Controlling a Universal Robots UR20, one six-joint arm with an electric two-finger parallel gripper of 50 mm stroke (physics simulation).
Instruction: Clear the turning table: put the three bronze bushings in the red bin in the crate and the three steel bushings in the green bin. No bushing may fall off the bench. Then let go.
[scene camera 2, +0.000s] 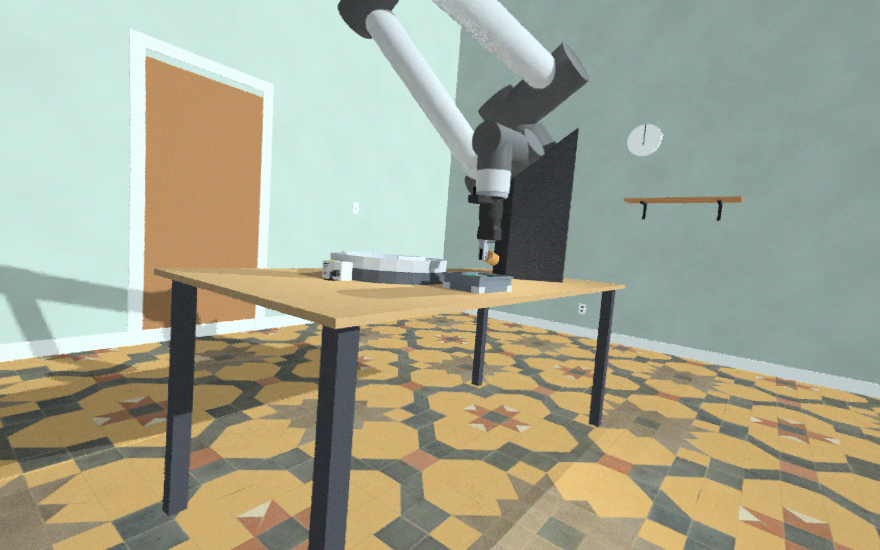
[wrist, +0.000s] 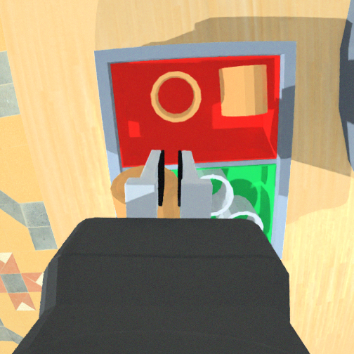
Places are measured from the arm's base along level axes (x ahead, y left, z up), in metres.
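Where they show: gripper, between the fingertips: (scene camera 2: 482, 259).
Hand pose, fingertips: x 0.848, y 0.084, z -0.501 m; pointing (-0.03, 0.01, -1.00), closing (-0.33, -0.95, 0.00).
Note:
After its pixels a point has its place.
My gripper (scene camera 2: 487, 256) {y 0.084, x 0.848, z -0.501 m} (wrist: 170, 167) is shut on a bronze bushing (scene camera 2: 494, 258) {y 0.121, x 0.842, z -0.493 m} (wrist: 121, 187), held tilted a little above the crate (scene camera 2: 496, 284) {y 0.135, x 0.841, z -0.575 m} (wrist: 195, 51). In the wrist view it overlaps the crate's left wall and the green bin's near-left part. In the red bin (wrist: 165, 145), one bronze bushing (wrist: 154, 97) stands upright and another (wrist: 244, 90) lies on its side. In the green bin (wrist: 269, 175), two steel bushings (wrist: 231, 193) (wrist: 246, 214) show partly; the gripper hides the rest. The turning table (scene camera 2: 389, 264) {y -0.179, x 0.984, z -0.538 m} (wrist: 348, 75) stands beside the crate; its inside is hidden.
A small white device (scene camera 2: 338, 269) {y -0.317, x 1.064, z -0.566 m} stands at the turning table's left on the wooden bench (scene camera 2: 285, 291) {y -0.204, x 1.378, z -0.600 m}. A tall dark panel (scene camera 2: 541, 214) {y 0.095, x 0.154, z -0.288 m} stands behind the crate and gripper. The bench edge runs near the crate, with tiled floor beyond it.

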